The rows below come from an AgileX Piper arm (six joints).
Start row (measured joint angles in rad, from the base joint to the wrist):
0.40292, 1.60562, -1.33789, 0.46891, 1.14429, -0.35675
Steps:
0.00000, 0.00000, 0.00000, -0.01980, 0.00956, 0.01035
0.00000, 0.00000, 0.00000, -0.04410, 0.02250, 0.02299
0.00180, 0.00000, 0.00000, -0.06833, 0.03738, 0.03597
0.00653, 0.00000, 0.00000, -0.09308, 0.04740, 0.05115
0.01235, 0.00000, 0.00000, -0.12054, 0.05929, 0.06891
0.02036, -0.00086, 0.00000, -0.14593, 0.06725, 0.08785
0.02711, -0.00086, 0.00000, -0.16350, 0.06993, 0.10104
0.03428, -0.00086, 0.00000, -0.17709, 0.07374, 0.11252
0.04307, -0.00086, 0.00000, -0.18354, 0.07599, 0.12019
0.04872, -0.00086, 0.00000, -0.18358, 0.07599, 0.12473
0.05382, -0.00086, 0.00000, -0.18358, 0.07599, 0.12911
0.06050, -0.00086, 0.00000, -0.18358, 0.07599, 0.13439
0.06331, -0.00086, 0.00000, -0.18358, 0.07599, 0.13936
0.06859, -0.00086, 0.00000, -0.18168, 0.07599, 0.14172
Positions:
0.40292, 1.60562, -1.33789, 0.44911, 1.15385, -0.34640
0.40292, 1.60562, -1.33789, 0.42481, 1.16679, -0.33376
0.40472, 1.60562, -1.33789, 0.40058, 1.18167, -0.32078
0.40945, 1.60562, -1.33789, 0.37583, 1.19169, -0.30560
0.41527, 1.60562, -1.33789, 0.34837, 1.20358, -0.28784
0.42328, 1.60476, -1.33789, 0.32298, 1.21154, -0.26890
0.43003, 1.60476, -1.33789, 0.30541, 1.21422, -0.25571
0.43720, 1.60476, -1.33789, 0.29182, 1.21803, -0.24423
0.44599, 1.60476, -1.33789, 0.28537, 1.22028, -0.23656
0.45164, 1.60476, -1.33789, 0.28533, 1.22028, -0.23202
0.45674, 1.60476, -1.33789, 0.28533, 1.22028, -0.22764
0.46342, 1.60476, -1.33789, 0.28533, 1.22028, -0.22236
0.46623, 1.60476, -1.33789, 0.28533, 1.22028, -0.21739
0.47151, 1.60476, -1.33789, 0.28723, 1.22028, -0.21503

